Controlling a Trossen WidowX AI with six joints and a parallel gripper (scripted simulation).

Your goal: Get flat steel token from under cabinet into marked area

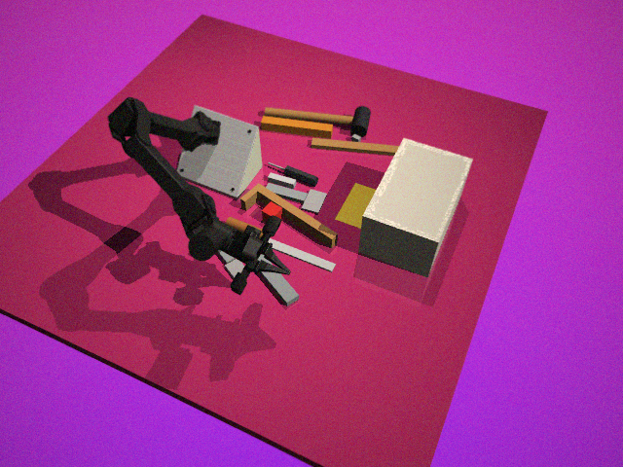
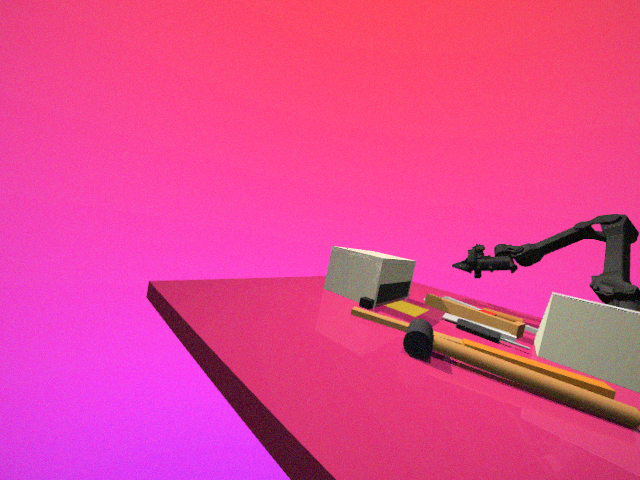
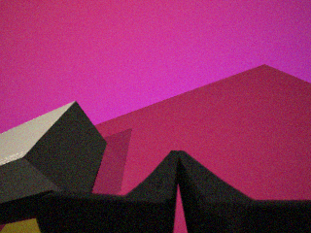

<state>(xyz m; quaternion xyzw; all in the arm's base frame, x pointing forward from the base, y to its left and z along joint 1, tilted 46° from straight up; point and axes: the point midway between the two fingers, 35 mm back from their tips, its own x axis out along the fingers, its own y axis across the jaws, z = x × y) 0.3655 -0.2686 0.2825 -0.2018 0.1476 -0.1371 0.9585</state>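
The orange bar is 60 cm to the left of my gripper tip, 21 cm behind it and 14 cm below it. The rest, counted from my gripper tip: red cube 25 cm to the left, 15 cm behind, 13 cm below; then dark screwdriver 42 cm to the left, 17 cm behind, 14 cm below; then grey token 42 cm to the left, 25 cm ahead, 15 cm below.
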